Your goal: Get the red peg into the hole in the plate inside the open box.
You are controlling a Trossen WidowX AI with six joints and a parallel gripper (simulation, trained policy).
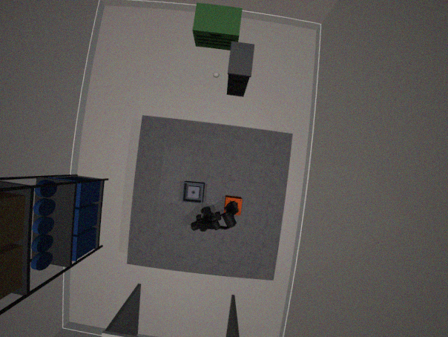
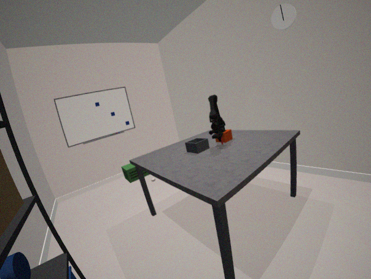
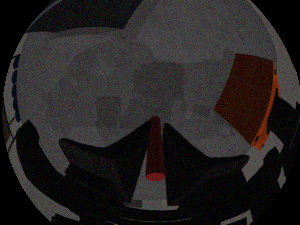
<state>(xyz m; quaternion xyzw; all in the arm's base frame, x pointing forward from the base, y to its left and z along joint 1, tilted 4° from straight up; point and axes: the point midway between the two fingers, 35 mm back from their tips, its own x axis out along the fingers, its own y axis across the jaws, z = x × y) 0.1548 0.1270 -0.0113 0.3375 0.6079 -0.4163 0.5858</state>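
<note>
The pale plate lies 18 cm ahead of my gripper tip and 14 cm to the right of it. From my gripper tip the other things lie so: dark box (18 cm ahead, 14 cm to the right, 2 cm below); red peg (1 cm to the left, 1 cm above).
</note>
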